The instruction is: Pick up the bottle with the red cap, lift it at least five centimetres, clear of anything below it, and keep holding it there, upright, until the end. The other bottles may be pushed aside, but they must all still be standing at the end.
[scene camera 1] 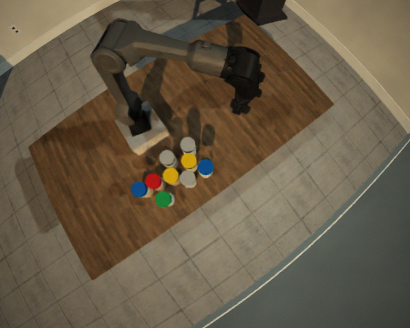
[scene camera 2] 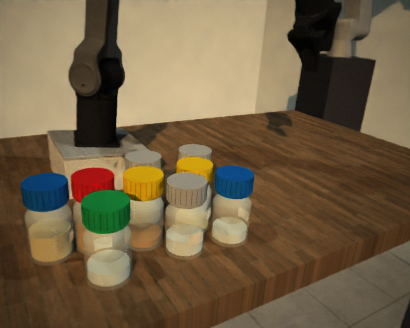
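Observation:
The bottle with the red cap (scene camera 1: pixel 153 181) (scene camera 2: pixel 93 184) stands upright on the wooden table, among the other bottles. A blue-capped bottle (scene camera 1: pixel 139 189) (scene camera 2: pixel 48 220) and a yellow-capped bottle (scene camera 1: pixel 170 176) (scene camera 2: pixel 144 210) stand on either side of it. A green-capped bottle (scene camera 1: pixel 163 199) (scene camera 2: pixel 106 240) stands in front and hides much of its body in scene camera 2. My gripper (scene camera 1: pixel 240 108) (scene camera 2: pixel 310 66) hangs above the table, well away from the bottles, towards the right in both views. Its fingertips look close together, with no bottle between them, so it appears shut.
Two grey-capped bottles (scene camera 1: pixel 167 158) (scene camera 1: pixel 188 145) stand nearer the arm's base block (scene camera 1: pixel 152 144) (scene camera 2: pixel 90 167). Another yellow-capped bottle (scene camera 1: pixel 189 161), a grey-capped one (scene camera 1: pixel 188 179) (scene camera 2: pixel 185 215) and a blue-capped one (scene camera 1: pixel 205 168) (scene camera 2: pixel 231 205) stand upright on the group's right side. A dark pedestal (scene camera 2: pixel 345 90) stands beyond the table.

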